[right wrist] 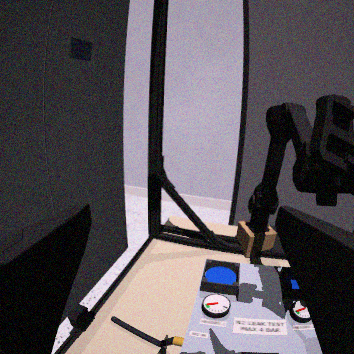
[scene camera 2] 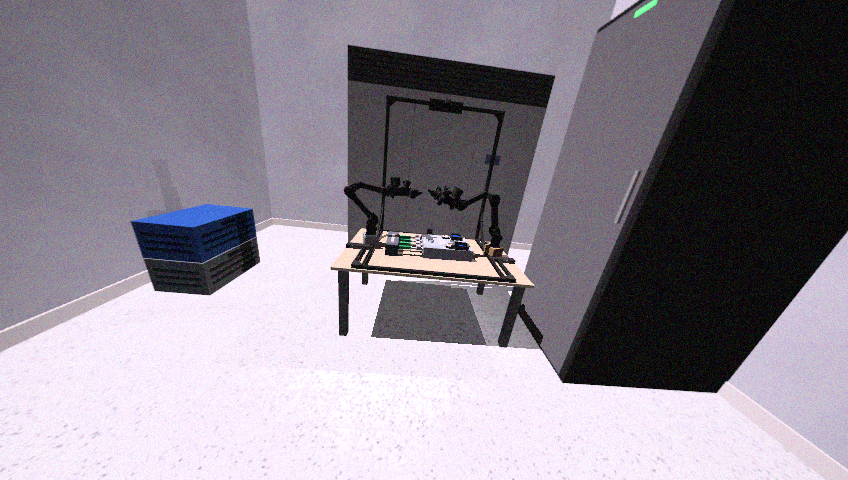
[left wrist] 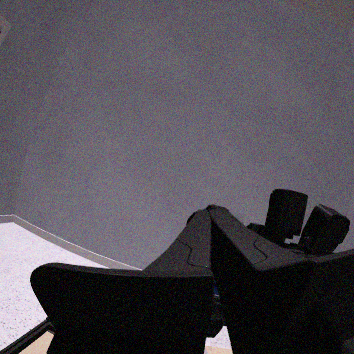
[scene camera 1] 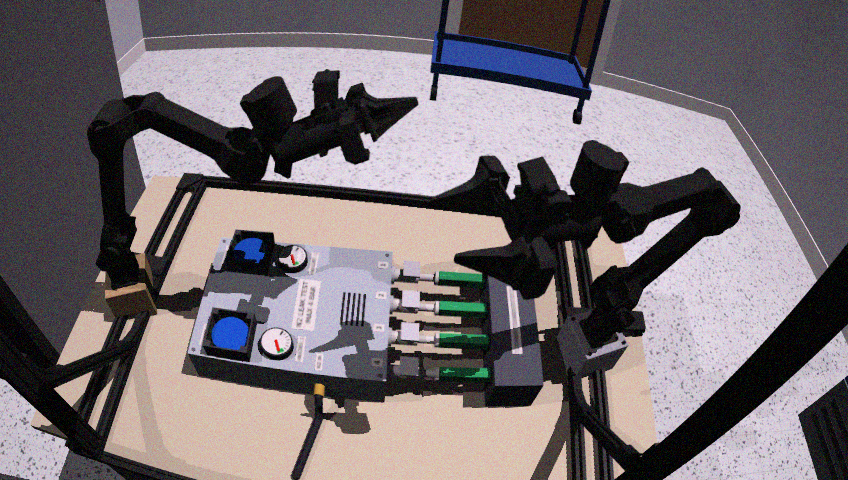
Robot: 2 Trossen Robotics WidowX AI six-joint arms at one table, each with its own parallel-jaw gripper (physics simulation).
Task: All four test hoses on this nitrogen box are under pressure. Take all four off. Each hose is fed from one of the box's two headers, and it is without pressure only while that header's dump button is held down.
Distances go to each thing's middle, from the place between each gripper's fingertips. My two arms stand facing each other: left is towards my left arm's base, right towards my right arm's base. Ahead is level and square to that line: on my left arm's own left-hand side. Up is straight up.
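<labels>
The dark block (scene camera 1: 513,355) has my right hand a good way short of it and some way to the left of it, and that hand is also well above the block.
From my left hand, I see that the block is a bit behind and a fair way to the right, and it is a long way below that same hand.
</labels>
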